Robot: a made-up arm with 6 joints. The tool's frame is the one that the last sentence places. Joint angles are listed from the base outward.
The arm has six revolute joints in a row. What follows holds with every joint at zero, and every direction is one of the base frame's. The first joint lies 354 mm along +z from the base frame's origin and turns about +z. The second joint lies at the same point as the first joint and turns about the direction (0, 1, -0.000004). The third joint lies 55 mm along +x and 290 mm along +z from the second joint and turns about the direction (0, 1, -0.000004). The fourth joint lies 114 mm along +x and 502 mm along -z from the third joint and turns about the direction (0, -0.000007, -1). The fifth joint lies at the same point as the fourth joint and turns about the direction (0, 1, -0.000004). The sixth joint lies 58 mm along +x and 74 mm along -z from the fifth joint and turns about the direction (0, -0.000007, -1). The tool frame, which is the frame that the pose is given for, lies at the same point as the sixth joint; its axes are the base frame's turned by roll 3.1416, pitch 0 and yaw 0 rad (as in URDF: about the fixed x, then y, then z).
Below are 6 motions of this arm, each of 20 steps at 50 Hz.
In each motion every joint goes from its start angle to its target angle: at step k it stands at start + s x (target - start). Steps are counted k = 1, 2, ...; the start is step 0. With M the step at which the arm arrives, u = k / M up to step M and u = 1 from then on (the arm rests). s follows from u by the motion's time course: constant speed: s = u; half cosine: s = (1 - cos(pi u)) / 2; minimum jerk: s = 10 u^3 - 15 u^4 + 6 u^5.
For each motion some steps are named. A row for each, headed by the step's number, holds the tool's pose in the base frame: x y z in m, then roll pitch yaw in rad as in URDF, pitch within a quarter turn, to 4 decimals.
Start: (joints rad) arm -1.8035 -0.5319 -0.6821 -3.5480 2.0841 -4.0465
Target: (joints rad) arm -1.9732 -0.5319 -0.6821 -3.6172 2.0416 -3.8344
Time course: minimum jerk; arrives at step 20
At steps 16, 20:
16: -0.1357 -0.4374 0.6341 0.3000 0.3351 0.7177
20: -0.1398 -0.4363 0.6338 0.3091 0.3313 0.7223

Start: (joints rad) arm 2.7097 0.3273 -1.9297 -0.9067 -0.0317 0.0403
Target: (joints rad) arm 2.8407 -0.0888 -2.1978 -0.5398 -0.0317 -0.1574
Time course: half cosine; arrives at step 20
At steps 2, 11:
2: -0.6643 0.2517 0.7916 1.4813 -0.7051 -1.9166
11: -0.5158 0.1507 1.0220 0.9663 -0.6956 -1.4877

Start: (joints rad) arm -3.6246 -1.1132 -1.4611 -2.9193 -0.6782 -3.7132
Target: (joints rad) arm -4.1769 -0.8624 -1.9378 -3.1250 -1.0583 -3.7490
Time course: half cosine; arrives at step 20
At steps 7, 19, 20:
7: -0.0143 -0.0087 1.0072 1.0153 -1.0018 -1.6009
19: 0.0194 -0.0357 1.0508 1.2726 -0.9485 -2.3422
20: 0.0196 -0.0361 1.0511 1.2745 -0.9481 -2.3483

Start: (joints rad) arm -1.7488 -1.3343 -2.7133 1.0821 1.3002 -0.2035
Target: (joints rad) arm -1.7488 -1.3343 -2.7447 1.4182 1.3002 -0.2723
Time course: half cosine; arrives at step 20
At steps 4, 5, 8, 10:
4: 0.1874 0.7585 0.7599 1.0108 -0.3475 1.5452
5: 0.1879 0.7594 0.7584 1.0259 -0.3450 1.5488
8: 0.1901 0.7629 0.7525 1.0848 -0.3356 1.5637
10: 0.1916 0.7657 0.7478 1.1304 -0.3285 1.5758

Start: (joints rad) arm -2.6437 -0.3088 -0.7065 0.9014 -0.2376 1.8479
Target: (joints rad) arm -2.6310 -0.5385 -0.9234 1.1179 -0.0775 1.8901
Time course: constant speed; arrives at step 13
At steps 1, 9, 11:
1: -0.4885 -0.2000 0.5043 -2.3022 0.9879 1.2346
9: -0.4698 -0.1944 0.6419 -2.2356 1.2730 1.3226
11: -0.4601 -0.1905 0.6761 -2.1800 1.3437 1.3913

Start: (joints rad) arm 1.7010 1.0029 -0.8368 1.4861 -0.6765 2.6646
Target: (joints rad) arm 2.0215 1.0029 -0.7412 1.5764 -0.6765 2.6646
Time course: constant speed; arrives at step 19
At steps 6, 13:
6: 0.0227 0.3021 -0.0730 -2.6127 0.4651 -2.1799
13: -0.0054 0.2822 -0.0725 -2.5780 0.4471 -2.0791

